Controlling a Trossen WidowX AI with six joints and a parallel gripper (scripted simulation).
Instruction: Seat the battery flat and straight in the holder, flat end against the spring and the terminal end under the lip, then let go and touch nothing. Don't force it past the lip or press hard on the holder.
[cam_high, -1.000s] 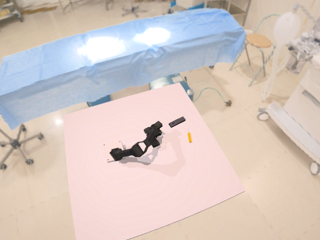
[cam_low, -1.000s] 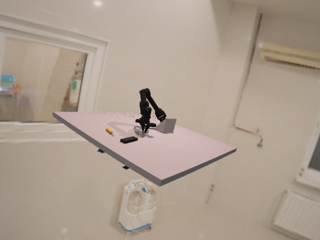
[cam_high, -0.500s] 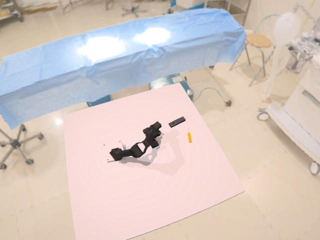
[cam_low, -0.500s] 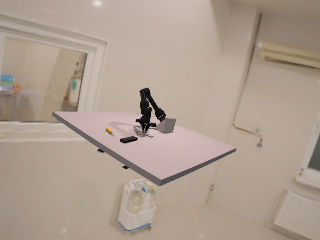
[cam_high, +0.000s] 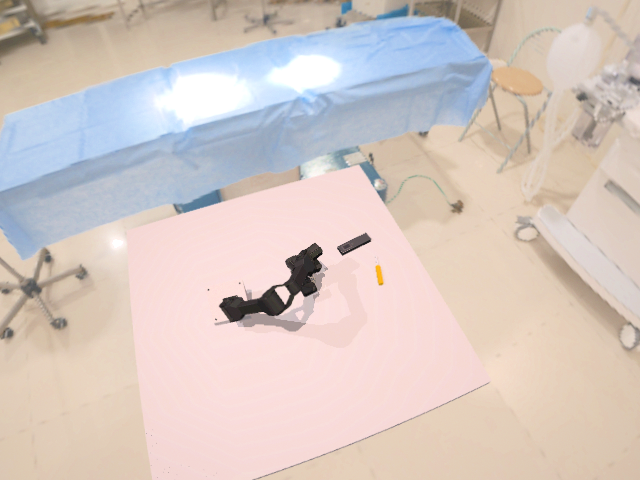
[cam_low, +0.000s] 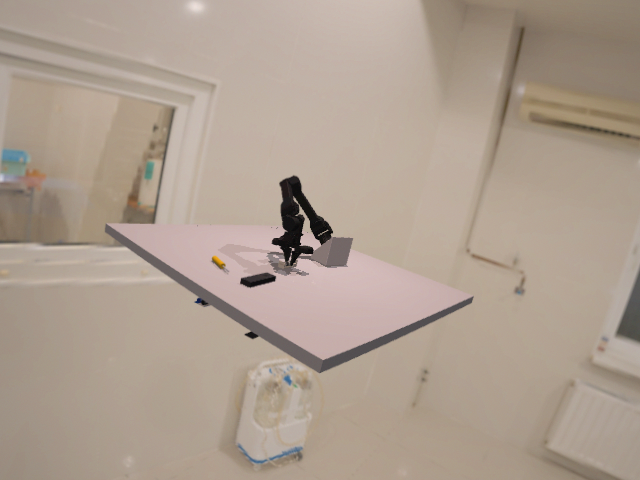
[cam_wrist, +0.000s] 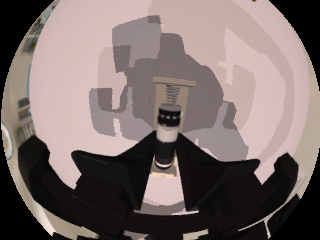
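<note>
The battery is 10 mm above my gripper tip. Round my gripper tip: yellow-handled screwdriver (340 mm ahead, 20 mm to the right); then black oblong tray (280 mm ahead, 140 mm to the left, 10 mm above).
</note>
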